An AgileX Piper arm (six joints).
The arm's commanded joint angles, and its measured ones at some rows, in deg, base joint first. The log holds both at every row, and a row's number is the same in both.
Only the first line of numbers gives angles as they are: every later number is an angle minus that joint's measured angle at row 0.
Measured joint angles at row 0: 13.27, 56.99, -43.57, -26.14, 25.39, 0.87
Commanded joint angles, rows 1 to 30: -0.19, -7.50, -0.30, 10.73, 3.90, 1.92; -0.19, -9.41, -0.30, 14.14, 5.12, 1.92; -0.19, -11.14, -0.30, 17.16, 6.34, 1.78; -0.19, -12.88, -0.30, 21.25, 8.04, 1.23; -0.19, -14.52, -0.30, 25.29, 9.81, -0.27; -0.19, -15.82, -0.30, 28.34, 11.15, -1.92; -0.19, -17.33, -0.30, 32.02, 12.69, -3.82; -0.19, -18.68, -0.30, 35.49, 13.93, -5.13; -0.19, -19.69, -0.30, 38.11, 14.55, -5.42; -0.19, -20.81, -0.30, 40.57, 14.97, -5.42; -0.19, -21.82, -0.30, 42.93, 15.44, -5.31; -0.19, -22.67, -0.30, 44.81, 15.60, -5.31; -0.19, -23.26, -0.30, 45.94, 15.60, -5.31; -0.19, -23.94, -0.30, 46.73, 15.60, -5.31; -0.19, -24.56, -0.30, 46.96, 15.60, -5.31; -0.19, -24.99, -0.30, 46.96, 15.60, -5.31; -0.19, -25.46, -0.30, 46.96, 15.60, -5.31; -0.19, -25.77, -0.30, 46.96, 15.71, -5.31; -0.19, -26.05, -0.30, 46.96, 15.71, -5.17; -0.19, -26.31, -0.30, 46.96, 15.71, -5.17; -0.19, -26.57, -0.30, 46.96, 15.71, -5.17; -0.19, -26.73, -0.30, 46.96, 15.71, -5.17; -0.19, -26.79, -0.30, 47.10, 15.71, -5.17; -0.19, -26.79, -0.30, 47.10, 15.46, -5.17; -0.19, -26.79, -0.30, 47.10, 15.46, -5.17; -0.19, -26.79, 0.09, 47.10, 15.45, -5.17; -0.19, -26.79, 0.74, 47.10, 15.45, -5.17; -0.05, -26.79, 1.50, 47.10, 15.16, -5.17; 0.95, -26.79, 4.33, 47.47, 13.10, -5.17; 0.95, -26.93, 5.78, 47.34, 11.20, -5.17
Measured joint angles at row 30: 0.13, -26.51, 1.52, 47.02, 15.04, -4.64
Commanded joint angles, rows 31 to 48: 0.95, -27.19, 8.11, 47.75, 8.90, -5.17; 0.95, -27.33, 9.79, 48.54, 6.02, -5.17; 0.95, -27.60, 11.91, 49.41, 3.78, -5.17; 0.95, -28.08, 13.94, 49.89, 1.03, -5.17; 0.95, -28.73, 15.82, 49.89, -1.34, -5.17; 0.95, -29.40, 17.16, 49.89, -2.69, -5.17; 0.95, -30.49, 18.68, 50.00, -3.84, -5.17; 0.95, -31.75, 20.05, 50.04, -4.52, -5.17; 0.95, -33.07, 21.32, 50.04, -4.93, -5.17; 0.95, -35.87, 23.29, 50.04, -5.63, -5.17; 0.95, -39.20, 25.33, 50.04, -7.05, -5.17; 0.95, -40.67, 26.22, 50.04, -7.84, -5.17; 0.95, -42.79, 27.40, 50.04, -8.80, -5.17; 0.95, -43.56, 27.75, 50.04, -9.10, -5.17; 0.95, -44.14, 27.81, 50.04, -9.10, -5.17; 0.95, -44.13, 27.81, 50.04, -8.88, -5.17; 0.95, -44.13, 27.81, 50.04, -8.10, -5.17; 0.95, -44.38, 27.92, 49.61, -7.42, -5.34
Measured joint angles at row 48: 0.73, -43.71, 27.51, 49.78, -7.98, -4.76
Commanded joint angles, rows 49 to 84: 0.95, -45.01, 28.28, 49.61, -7.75, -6.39; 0.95, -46.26, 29.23, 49.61, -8.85, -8.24; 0.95, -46.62, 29.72, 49.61, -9.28, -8.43; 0.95, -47.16, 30.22, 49.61, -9.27, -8.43; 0.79, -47.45, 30.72, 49.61, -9.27, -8.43; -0.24, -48.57, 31.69, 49.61, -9.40, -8.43; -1.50, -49.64, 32.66, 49.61, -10.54, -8.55; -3.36, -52.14, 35.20, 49.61, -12.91, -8.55; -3.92, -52.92, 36.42, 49.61, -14.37, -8.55; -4.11, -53.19, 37.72, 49.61, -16.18, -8.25; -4.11, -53.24, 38.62, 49.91, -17.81, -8.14; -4.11, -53.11, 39.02, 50.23, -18.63, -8.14; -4.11, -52.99, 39.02, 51.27, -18.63, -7.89; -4.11, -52.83, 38.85, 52.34, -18.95, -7.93; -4.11, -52.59, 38.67, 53.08, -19.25, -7.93; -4.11, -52.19, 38.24, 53.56, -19.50, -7.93; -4.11, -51.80, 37.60, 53.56, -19.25, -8.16; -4.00, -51.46, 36.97, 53.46, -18.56, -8.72; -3.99, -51.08, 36.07, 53.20, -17.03, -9.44; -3.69, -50.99, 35.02, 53.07, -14.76, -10.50; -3.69, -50.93, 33.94, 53.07, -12.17, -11.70; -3.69, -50.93, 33.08, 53.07, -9.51, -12.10; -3.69, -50.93, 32.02, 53.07, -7.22, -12.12; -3.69, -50.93, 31.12, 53.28, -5.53, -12.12; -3.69, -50.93, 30.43, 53.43, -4.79, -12.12; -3.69, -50.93, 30.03, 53.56, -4.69, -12.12; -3.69, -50.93, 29.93, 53.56, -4.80, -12.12; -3.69, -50.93, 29.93, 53.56, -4.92, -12.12; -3.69, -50.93, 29.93, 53.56, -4.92, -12.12; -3.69, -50.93, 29.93, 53.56, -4.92, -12.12; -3.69, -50.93, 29.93, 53.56, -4.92, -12.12; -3.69, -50.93, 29.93, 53.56, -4.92, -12.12; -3.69, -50.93, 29.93, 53.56, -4.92, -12.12; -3.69, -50.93, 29.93, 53.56, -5.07, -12.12; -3.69, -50.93, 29.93, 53.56, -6.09, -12.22; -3.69, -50.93, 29.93, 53.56, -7.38, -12.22
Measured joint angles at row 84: -3.63, -51.06, 30.17, 53.41, -5.03, -11.45
